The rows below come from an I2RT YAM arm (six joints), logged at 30 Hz.
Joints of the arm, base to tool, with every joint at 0 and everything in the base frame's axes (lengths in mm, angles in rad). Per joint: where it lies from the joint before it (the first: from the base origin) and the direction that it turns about. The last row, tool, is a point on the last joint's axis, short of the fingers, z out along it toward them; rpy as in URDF.
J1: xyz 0 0 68 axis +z
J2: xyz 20 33.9 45.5 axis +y
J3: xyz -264 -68.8 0 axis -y
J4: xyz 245 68.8 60 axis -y
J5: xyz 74 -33.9 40.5 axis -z
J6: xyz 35.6 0 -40.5 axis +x
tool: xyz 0 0 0 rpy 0 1.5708 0
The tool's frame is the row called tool.
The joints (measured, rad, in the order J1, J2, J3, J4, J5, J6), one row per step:
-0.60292 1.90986 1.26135 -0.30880 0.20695 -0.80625
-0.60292 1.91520 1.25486 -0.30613 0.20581 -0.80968
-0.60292 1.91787 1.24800 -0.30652 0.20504 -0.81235
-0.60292 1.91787 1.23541 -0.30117 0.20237 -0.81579
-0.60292 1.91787 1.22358 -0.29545 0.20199 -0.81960
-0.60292 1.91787 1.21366 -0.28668 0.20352 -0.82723
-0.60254 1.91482 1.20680 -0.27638 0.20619 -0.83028
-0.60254 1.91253 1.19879 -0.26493 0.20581 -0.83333
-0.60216 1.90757 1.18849 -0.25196 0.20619 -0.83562
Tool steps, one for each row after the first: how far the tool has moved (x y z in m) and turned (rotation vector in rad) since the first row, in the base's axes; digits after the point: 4 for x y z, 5 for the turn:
-0.0005 0.0004 -0.0038 0.00478 0.00868 0.00341
-0.0015 0.0011 -0.0068 0.01003 0.01777 0.00600
-0.0031 0.0023 -0.0102 0.01479 0.02413 0.01030
-0.0046 0.0034 -0.0132 0.01725 0.03079 0.01360
-0.0057 0.0040 -0.0155 0.01430 0.03612 0.01892
-0.0061 0.0044 -0.0157 0.00773 0.03355 0.02022
-0.0067 0.0048 -0.0164 0.00365 0.03015 0.02286
-0.0076 0.0056 -0.0167 -0.00179 0.02521 0.02481

